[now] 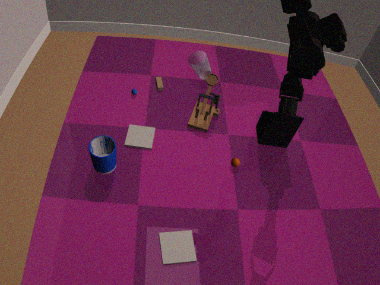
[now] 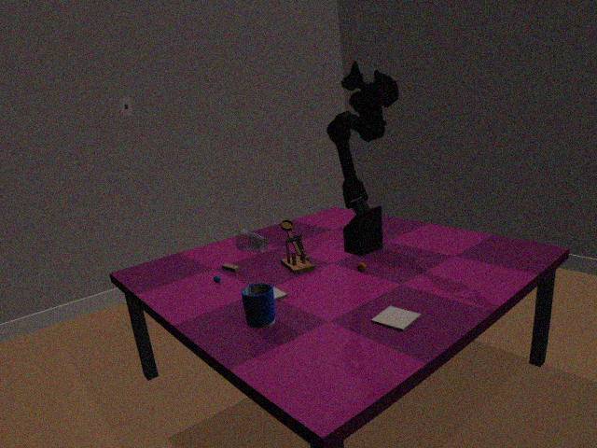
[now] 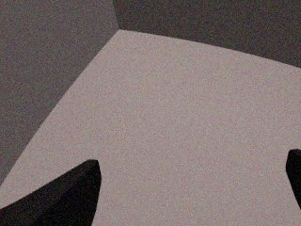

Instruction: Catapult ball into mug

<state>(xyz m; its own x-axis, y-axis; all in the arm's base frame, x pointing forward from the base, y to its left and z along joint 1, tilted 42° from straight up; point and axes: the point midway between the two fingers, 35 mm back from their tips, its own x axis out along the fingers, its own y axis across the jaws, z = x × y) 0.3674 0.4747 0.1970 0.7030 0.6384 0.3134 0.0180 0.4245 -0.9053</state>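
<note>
My gripper tip is now 4 cm past the wooden catapult, 38 cm to the left of it and 61 cm above it. From my gripper tip the other things lie so: small blue ball: 26 cm ahead, 50 cm to the right, 67 cm below; blue mug: 37 cm ahead, 15 cm to the right, 65 cm below; orange ball: 9 cm behind, 12 cm to the right, 67 cm below.
</note>
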